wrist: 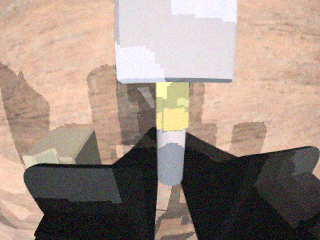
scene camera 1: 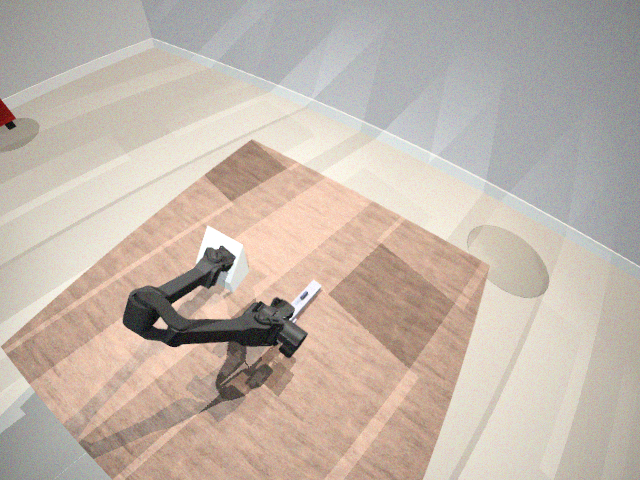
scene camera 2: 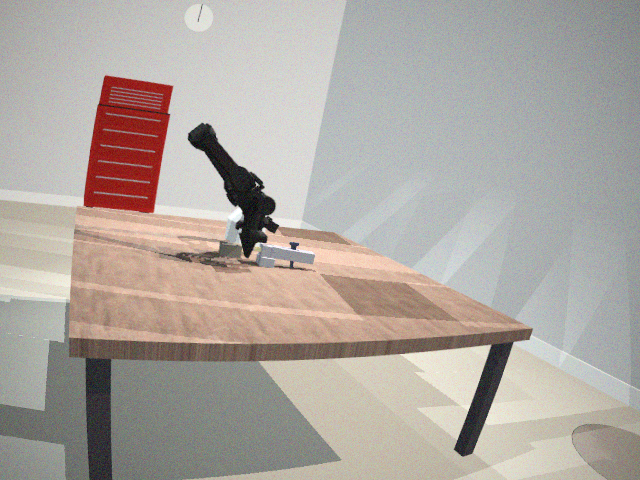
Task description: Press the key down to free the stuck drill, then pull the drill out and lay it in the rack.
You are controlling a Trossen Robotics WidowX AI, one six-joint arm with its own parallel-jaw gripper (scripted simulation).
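Observation:
My gripper [scene camera 2: 246,257], which you'd also see in the wrist view [wrist: 163,132], is holding a drill [wrist: 171,114]. There's an olive rack [wrist: 70,145] here too, plus a white holder block [scene camera 2: 266,257].

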